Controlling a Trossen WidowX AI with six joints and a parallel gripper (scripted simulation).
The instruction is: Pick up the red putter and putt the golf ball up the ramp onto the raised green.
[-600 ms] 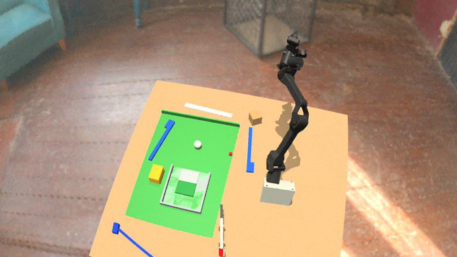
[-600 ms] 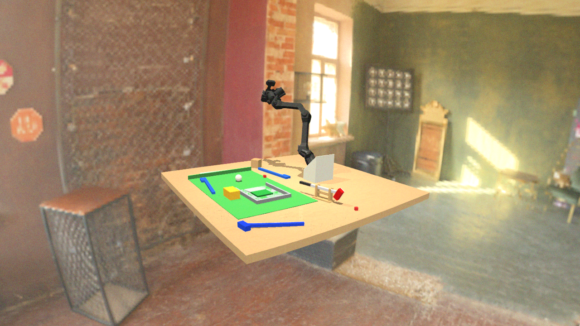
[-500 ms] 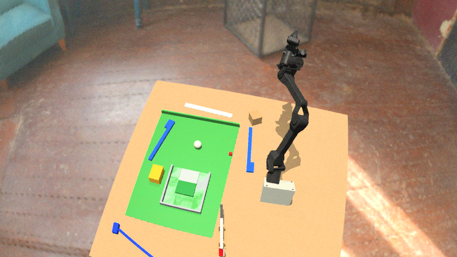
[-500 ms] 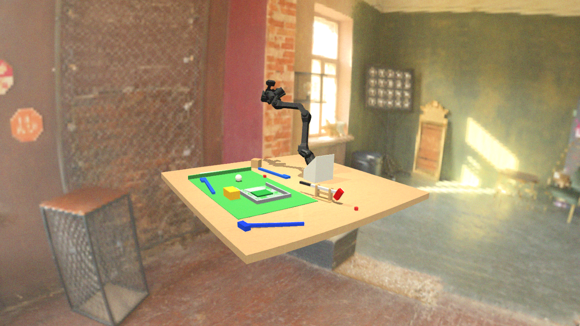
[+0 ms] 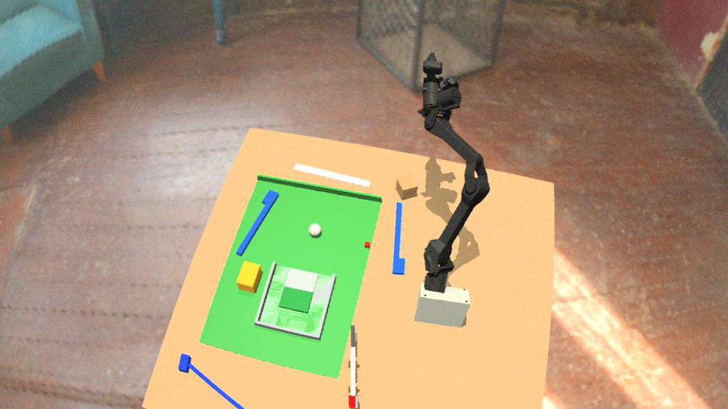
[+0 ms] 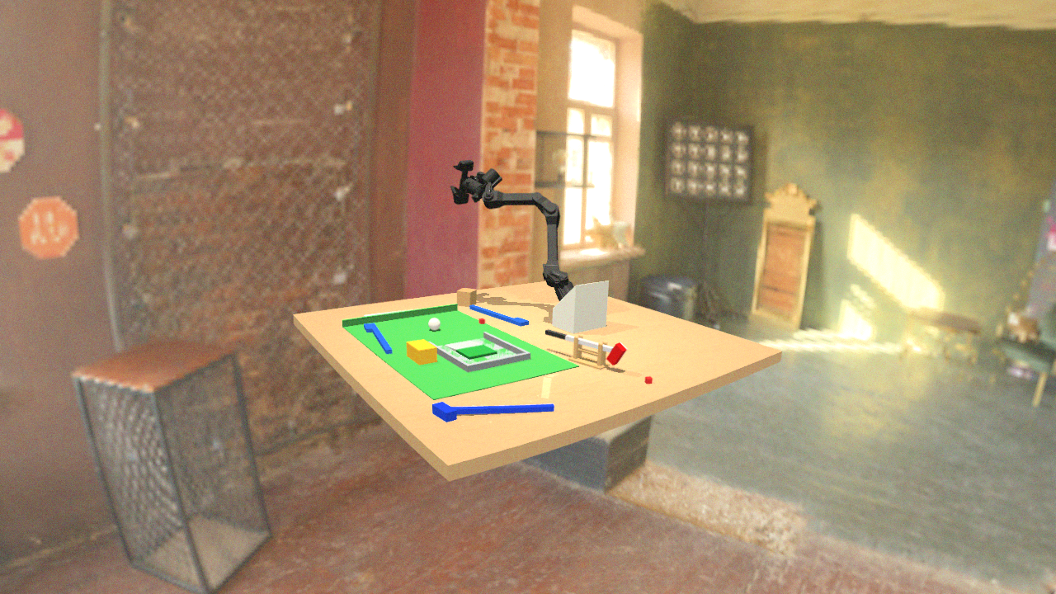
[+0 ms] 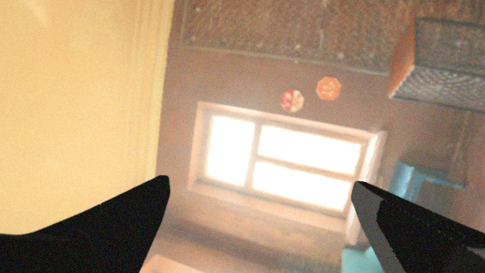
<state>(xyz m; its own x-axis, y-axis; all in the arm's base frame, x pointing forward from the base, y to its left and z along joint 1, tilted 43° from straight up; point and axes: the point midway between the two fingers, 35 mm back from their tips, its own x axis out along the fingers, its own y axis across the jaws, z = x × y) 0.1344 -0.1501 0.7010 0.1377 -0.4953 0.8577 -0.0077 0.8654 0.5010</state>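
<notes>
The red putter lies 940 mm to the left of my gripper tip, 460 mm below it and 30 mm ahead of it. Round my gripper tip: tan block 480 mm below, 180 mm to the left, 20 mm ahead; white golf ball 490 mm below, 440 mm to the left, 290 mm ahead; white strip 510 mm below, 310 mm ahead, 170 mm to the left.
</notes>
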